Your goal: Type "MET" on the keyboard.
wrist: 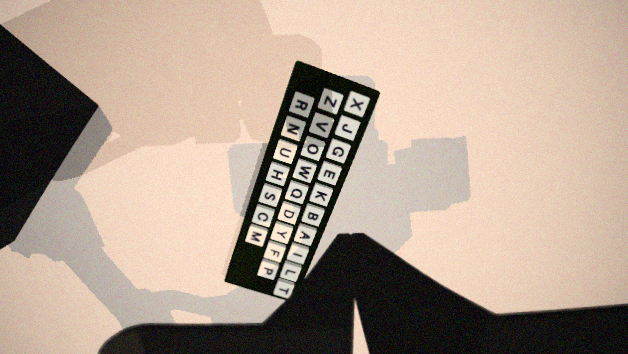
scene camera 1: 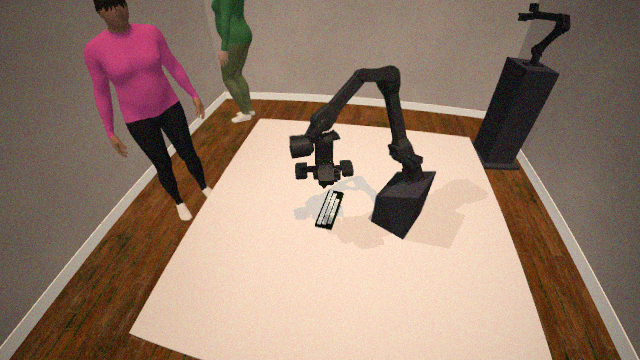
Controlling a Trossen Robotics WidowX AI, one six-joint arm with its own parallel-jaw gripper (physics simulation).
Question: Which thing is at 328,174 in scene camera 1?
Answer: My gripper.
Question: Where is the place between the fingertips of my gripper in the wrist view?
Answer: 350,246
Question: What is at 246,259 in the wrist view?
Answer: A black keyboard.
